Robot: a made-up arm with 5 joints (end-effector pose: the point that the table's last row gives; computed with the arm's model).
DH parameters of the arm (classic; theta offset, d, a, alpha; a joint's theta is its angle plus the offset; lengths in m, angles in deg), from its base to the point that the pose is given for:
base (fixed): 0 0 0.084 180
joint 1: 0 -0.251 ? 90
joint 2: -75.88 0 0.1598 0
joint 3: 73.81 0 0.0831 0
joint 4: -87.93 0.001 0 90
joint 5: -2.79 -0.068 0 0
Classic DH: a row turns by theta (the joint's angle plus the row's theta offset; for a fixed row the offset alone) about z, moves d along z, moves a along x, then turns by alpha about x.
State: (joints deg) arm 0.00 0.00 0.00 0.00 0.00
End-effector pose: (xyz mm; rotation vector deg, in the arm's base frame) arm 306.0 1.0 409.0 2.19 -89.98 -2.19
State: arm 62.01 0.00 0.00 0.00 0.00
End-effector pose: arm 189.1 -195.6 409.0 -46.46 -81.76 -50.39
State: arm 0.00 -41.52 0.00 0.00 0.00
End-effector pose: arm 153.6 1.0 495.2 3.20 -131.49 -1.44
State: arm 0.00 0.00 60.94 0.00 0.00
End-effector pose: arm 231.0 1.0 275.4 0.71 -29.05 -2.73
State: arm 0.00 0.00 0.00 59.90 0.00
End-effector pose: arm 272.1 1.0 350.1 0.73 -30.09 -2.73
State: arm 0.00 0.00 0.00 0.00 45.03
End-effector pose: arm 306.0 1.0 409.0 -33.04 -85.53 33.04
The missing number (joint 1, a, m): 0.032
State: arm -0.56 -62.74 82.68 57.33 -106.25
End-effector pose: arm 90.2 1.1 264.8 12.13 -8.56 -107.97
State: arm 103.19 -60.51 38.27 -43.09 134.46
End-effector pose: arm 80.3 -20.1 457.2 -138.35 71.81 8.38
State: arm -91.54 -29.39 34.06 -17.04 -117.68
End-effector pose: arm 79.3 139.3 416.0 99.20 28.45 -20.74
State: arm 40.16 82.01 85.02 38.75 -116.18
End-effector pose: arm 122.4 -31.1 241.9 -91.27 111.09 -88.73
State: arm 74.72 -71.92 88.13 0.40 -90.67
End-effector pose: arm 96.2 -40.8 296.4 16.65 -100.88 -136.47
